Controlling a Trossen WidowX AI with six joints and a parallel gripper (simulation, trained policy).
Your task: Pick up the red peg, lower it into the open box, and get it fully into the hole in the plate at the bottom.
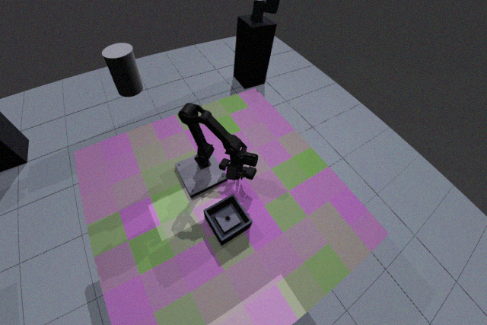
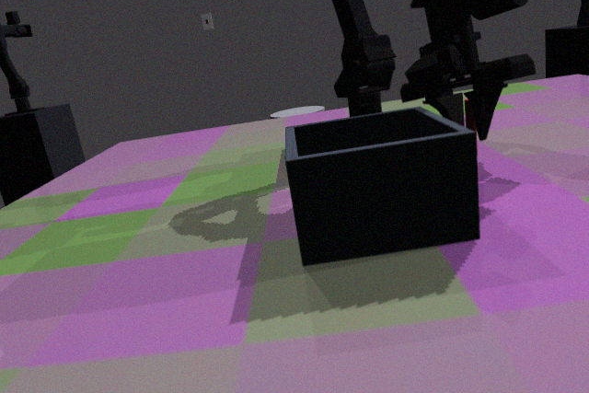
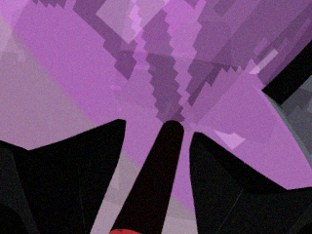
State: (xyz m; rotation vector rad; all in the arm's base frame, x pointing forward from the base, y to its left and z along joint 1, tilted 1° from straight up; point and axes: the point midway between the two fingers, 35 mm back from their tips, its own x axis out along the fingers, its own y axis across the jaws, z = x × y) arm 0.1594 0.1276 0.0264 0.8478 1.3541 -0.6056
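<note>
Right now my gripper tip is 18 cm short of the dark box and 16 cm to the left of it. Round my gripper tip: red peg (2 cm above, 1 cm behind).
</note>
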